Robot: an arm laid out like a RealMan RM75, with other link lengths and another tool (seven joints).
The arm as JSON. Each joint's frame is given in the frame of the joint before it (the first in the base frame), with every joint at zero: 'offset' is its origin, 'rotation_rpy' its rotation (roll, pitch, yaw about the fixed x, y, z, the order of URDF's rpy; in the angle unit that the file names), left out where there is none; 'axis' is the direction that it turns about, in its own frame. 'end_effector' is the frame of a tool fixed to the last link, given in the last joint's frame.
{
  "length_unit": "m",
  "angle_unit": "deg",
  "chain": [
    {
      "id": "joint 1",
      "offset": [
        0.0,
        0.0,
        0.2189
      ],
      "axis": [
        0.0,
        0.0,
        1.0
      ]
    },
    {
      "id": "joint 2",
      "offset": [
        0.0,
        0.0,
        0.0
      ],
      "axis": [
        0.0,
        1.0,
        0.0
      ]
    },
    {
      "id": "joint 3",
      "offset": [
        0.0,
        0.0,
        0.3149
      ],
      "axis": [
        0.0,
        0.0,
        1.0
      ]
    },
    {
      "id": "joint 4",
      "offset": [
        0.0,
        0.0,
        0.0
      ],
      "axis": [
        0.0,
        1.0,
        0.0
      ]
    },
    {
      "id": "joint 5",
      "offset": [
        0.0,
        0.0,
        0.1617
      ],
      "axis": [
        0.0,
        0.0,
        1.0
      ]
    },
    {
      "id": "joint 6",
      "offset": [
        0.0,
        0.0,
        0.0
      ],
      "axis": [
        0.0,
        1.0,
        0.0
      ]
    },
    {
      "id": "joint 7",
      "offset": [
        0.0,
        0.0,
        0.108
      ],
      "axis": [
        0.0,
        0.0,
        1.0
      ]
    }
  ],
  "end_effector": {
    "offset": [
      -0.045,
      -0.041,
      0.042
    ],
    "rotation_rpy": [
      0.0,
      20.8,
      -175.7
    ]
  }
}
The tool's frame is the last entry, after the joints.
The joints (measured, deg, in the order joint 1, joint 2, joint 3, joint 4, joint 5, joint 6, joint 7), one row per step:
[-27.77 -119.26 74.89 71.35 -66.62 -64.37 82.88]
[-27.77 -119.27 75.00 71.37 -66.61 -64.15 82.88]
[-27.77 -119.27 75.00 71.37 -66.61 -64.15 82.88]
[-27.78 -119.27 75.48 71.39 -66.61 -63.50 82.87]
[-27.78 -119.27 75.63 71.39 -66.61 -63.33 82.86]
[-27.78 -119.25 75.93 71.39 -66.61 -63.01 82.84]
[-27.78 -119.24 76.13 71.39 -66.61 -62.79 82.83]
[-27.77 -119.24 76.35 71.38 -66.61 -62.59 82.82]
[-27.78 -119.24 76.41 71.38 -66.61 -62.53 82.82]
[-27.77 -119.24 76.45 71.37 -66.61 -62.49 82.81]
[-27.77 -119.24 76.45 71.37 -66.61 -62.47 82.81]
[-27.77 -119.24 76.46 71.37 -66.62 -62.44 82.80]
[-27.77 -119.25 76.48 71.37 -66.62 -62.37 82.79]
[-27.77 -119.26 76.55 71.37 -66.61 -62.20 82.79]
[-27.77 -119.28 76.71 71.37 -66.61 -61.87 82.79]
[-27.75 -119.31 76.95 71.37 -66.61 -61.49 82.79]
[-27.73 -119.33 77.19 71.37 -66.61 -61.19 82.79]
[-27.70 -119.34 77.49 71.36 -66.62 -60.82 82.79]
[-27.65 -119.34 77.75 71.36 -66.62 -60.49 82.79]
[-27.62 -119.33 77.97 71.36 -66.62 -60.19 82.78]
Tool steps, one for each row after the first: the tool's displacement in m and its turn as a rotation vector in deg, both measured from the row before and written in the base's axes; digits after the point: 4 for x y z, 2 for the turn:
[0.0002 0.0003 0.0000 0.14 0.03 -0.04]
[0.0000 0.0000 0.0000 0.00 0.00 0.00]
[0.0008 0.0007 -0.0005 0.28 0.14 -0.15]
[0.0002 0.0001 -0.0002 0.05 0.04 -0.04]
[0.0003 0.0002 -0.0004 0.09 0.10 -0.08]
[0.0002 0.0002 -0.0002 0.07 0.07 -0.06]
[0.0002 0.0000 -0.0004 0.02 0.07 -0.05]
[0.0002 0.0001 -0.0001 0.01 0.02 -0.03]
[-0.0001 0.0000 -0.0001 0.00 0.01 0.01]
[0.0000 0.0000 0.0000 0.02 0.00 0.00]
[0.0000 0.0000 0.0000 0.02 -0.01 0.01]
[0.0001 0.0001 0.0000 0.05 -0.01 0.01]
[0.0001 0.0002 0.0000 0.11 0.01 -0.01]
[0.0003 0.0004 -0.0001 0.19 0.02 -0.03]
[0.0003 0.0002 -0.0004 0.18 0.04 -0.04]
[0.0003 0.0001 -0.0005 0.10 0.05 -0.05]
[0.0002 0.0001 -0.0005 0.12 0.07 -0.06]
[0.0000 0.0000 -0.0003 0.12 0.07 -0.03]
[0.0001 0.0001 -0.0002 0.13 0.06 -0.03]

